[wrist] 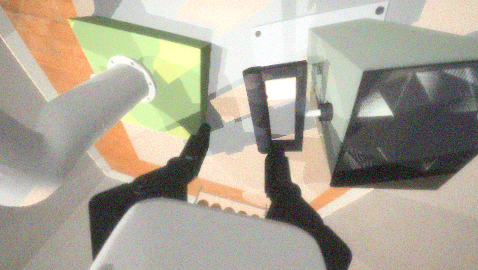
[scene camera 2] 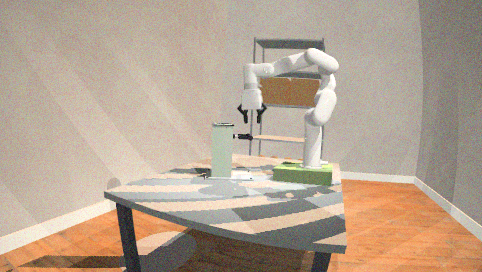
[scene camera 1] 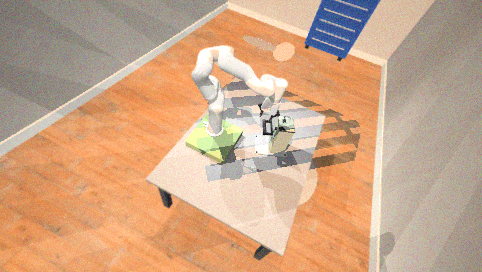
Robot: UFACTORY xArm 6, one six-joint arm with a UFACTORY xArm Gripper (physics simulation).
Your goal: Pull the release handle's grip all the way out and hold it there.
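Observation:
The release handle's grip (scene camera 1: 264,127) (scene camera 2: 245,136) (wrist: 256,110) is a black rectangular frame beside the pale green housing (scene camera 1: 281,142) (scene camera 2: 222,152) (wrist: 345,47), joined to it by a short white rod (wrist: 313,113). The housing stands upright on a white base plate (scene camera 1: 261,145) (scene camera 2: 243,175) (wrist: 285,32). My gripper (scene camera 1: 268,116) (scene camera 2: 252,121) (wrist: 239,142) is partly open and empty, pointing down. In the second scene view its fingertips are a little above the grip's outer end. In the wrist view the right fingertip overlaps the grip's lower end; whether they touch cannot be told.
The arm stands on a green block (scene camera 1: 202,145) (scene camera 2: 300,174) (wrist: 175,95) on the table (scene camera 1: 220,200) (scene camera 2: 295,235), on the grip's side of the housing. The housing's dark top (wrist: 400,130) is close to the right finger. A shelf rack (scene camera 2: 254,55) and a blue cabinet (scene camera 1: 336,27) stand away from the table.

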